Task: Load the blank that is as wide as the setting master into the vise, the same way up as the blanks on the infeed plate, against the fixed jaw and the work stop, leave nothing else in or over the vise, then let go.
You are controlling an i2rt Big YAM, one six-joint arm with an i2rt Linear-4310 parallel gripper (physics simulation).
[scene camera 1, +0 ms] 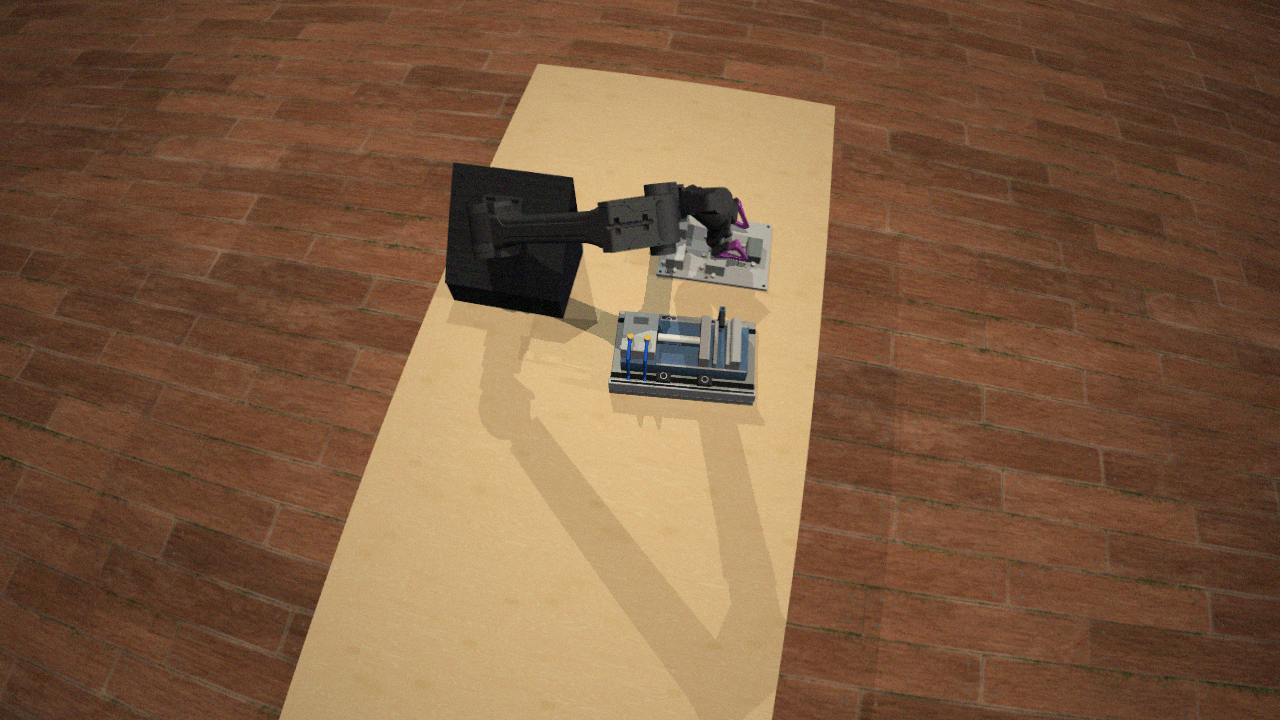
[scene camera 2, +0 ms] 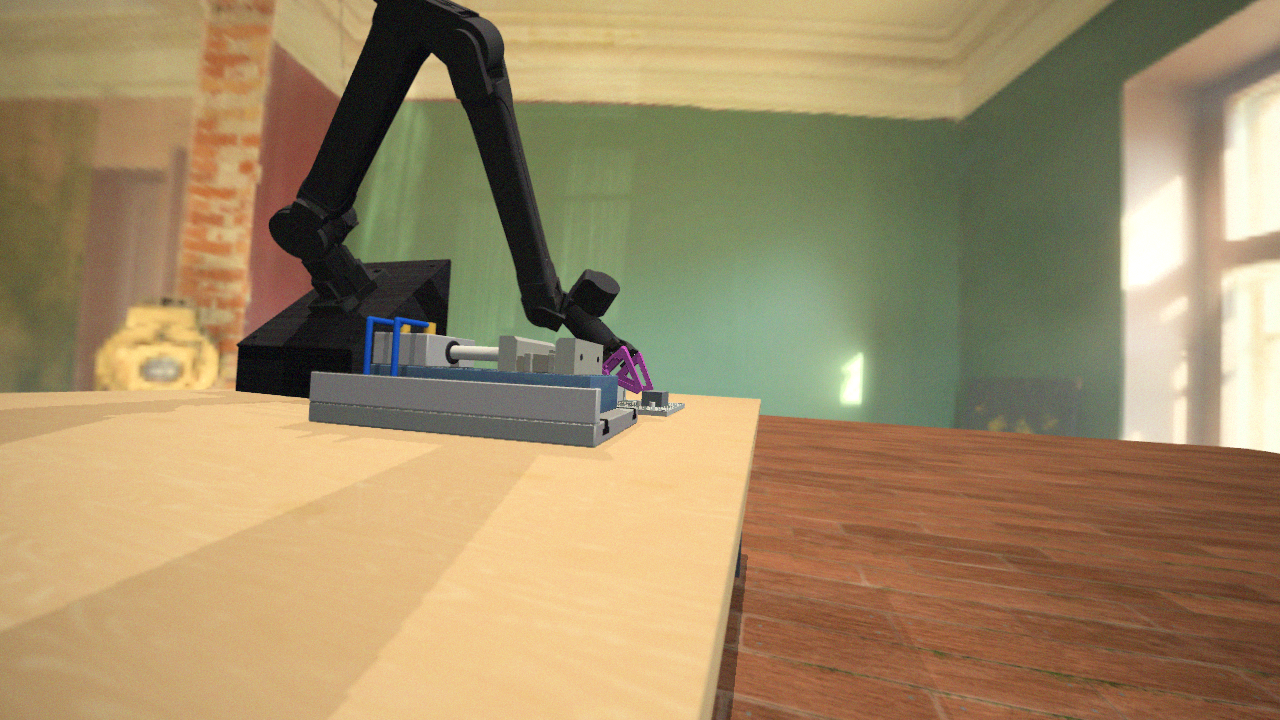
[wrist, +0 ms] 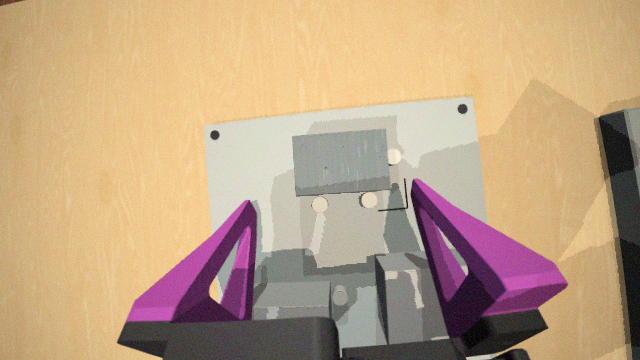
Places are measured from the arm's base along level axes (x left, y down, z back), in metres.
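Where they show: gripper, fingertip midpoint: (scene camera 1: 746, 243) (scene camera 2: 646, 391) (wrist: 330, 196); arm's base at its link origin: (scene camera 2: 352, 293).
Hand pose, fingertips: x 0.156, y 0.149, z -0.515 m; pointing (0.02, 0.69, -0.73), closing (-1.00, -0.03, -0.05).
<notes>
Each offset is from my fingertips to the top centre of the thing. "*": to the spot under its first point.
My gripper (scene camera 1: 742, 241) (scene camera 2: 642, 390) (wrist: 330, 196) is open and empty, low over the infeed plate (scene camera 1: 758, 279) (wrist: 240, 150). In the wrist view a grey blank @(dx -0.008, dy -0.002, dz -0.019 m) (wrist: 341, 162) lies beyond the fingertips, beside pale pins. A wide grey block @(dx +0.035, dy -0.013, dz +0.073 m) (wrist: 295, 295) and a taller block @(dx -0.056, dy -0.013, dz +0.063 m) (wrist: 415, 305) stand nearer, between the fingers' bases, partly hidden by the gripper body. I cannot tell which block matches the setting master. The vise @(dx -0.308, dy -0.068, dz +0.098 m) (scene camera 1: 680, 360) (scene camera 2: 501, 373) has its fixed jaw (scene camera 1: 733, 344) (scene camera 2: 579, 356) at the right and its movable jaw (scene camera 1: 706, 340) beside it. A dark upright post @(* dx -0.246, dy -0.065, dz +0.035 m) (scene camera 1: 721, 316) stands at the jaws.
The vise stands on a grey base @(* dx -0.403, dy -0.001, dz +0.088 m) (scene camera 1: 682, 393) (scene camera 2: 452, 407), close to the plate. Two blue upright handles (scene camera 1: 629, 358) (scene camera 1: 646, 358) rise at its left end. The black arm pedestal (scene camera 1: 510, 241) (scene camera 2: 344, 344) stands left of the plate. A dark edge of the vise base @(* dx -0.203, dy +0.021, dz -0.016 m) (wrist: 617, 150) shows at the wrist view's right.
</notes>
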